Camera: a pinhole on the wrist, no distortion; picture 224 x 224 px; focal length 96.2 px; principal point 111.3 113.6 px. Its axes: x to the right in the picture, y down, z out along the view. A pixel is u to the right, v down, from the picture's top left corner.
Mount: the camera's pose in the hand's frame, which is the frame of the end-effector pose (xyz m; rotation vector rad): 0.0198 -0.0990 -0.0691 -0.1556 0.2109 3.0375
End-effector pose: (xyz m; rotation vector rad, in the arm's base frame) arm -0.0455 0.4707 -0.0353 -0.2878 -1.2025 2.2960
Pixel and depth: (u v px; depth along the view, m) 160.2 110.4 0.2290
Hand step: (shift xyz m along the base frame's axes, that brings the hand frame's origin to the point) 0.0556 -0.1404 0.1166
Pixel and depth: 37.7 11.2 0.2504
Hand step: -0.3103 -0.0839 -0.0425
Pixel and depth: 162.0 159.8 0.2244
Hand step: 0.1023 -0.1016 0.2149
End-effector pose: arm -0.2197 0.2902 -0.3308 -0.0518 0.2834 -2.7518
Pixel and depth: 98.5 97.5 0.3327
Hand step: -0.0163 -0.0619 0.2508
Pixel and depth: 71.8 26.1 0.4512
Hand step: -0.0345 -0.4611 0.2614
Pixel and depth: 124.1 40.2 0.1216
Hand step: 0.0054 -0.0177 0.0336
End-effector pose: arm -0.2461 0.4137 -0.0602 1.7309 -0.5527 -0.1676
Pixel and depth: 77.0 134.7 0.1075
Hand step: 0.0516 -0.0442 -0.1073
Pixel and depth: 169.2 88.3 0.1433
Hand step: -0.0801 -0.0125 -0.0603
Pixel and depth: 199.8 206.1 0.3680
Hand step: -0.3603 -0.0455 -0.4936
